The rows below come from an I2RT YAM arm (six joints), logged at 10 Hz.
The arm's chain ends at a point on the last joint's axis. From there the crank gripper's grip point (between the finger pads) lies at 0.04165 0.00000 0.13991 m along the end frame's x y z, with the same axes.
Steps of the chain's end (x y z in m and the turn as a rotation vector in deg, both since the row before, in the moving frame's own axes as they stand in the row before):
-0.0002 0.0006 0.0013 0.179 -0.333 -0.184
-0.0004 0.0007 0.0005 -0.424 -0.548 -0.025
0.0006 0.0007 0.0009 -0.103 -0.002 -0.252
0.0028 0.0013 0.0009 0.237 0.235 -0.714
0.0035 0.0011 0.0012 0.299 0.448 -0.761
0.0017 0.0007 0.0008 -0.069 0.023 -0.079
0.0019 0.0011 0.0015 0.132 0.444 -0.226
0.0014 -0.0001 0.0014 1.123 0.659 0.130
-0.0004 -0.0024 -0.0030 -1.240 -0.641 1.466
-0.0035 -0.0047 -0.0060 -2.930 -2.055 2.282
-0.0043 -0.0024 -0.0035 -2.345 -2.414 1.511
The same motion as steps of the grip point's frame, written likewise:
-0.0010 0.0000 0.0015 0.179 -0.333 -0.184
-0.0017 0.0017 0.0009 -0.424 -0.548 -0.025
0.0006 0.0008 0.0009 -0.103 -0.002 -0.252
0.0034 0.0002 0.0007 0.237 0.235 -0.714
0.0046 -0.0002 0.0009 0.299 0.448 -0.761
0.0018 0.0008 0.0008 -0.069 0.023 -0.079
0.0030 0.0006 0.0012 0.132 0.444 -0.226
0.0030 -0.0027 0.0009 1.123 0.659 0.130
-0.0020 0.0017 -0.0026 -1.240 -0.641 1.466
-0.0087 0.0040 -0.0048 -2.930 -2.055 2.282
-0.0103 0.0044 -0.0020 -2.345 -2.414 1.511

